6 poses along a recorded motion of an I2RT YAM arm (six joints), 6.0 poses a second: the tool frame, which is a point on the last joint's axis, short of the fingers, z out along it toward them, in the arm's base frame.
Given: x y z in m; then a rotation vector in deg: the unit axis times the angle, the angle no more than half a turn.
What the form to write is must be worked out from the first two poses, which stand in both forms.
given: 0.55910 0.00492 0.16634 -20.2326 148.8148 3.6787
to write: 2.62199 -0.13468 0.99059 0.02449 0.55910 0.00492 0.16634
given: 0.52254 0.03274 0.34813 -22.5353 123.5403 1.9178
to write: 2.19202 -0.17943 0.98365 0.01527 0.52254 0.03274 0.34813
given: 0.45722 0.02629 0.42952 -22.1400 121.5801 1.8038
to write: 2.15710 -0.17914 0.98372 0.01459 0.45722 0.02629 0.42952
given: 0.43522 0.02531 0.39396 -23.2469 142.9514 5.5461
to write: 2.52960 -0.16039 0.98631 0.03827 0.43522 0.02531 0.39396
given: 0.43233 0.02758 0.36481 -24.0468 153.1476 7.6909
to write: 2.70901 -0.15493 0.98668 0.04955 0.43233 0.02758 0.36481
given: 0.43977 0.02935 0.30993 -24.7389 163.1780 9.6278
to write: 2.88543 -0.14964 0.98702 0.05824 0.43977 0.02935 0.30993
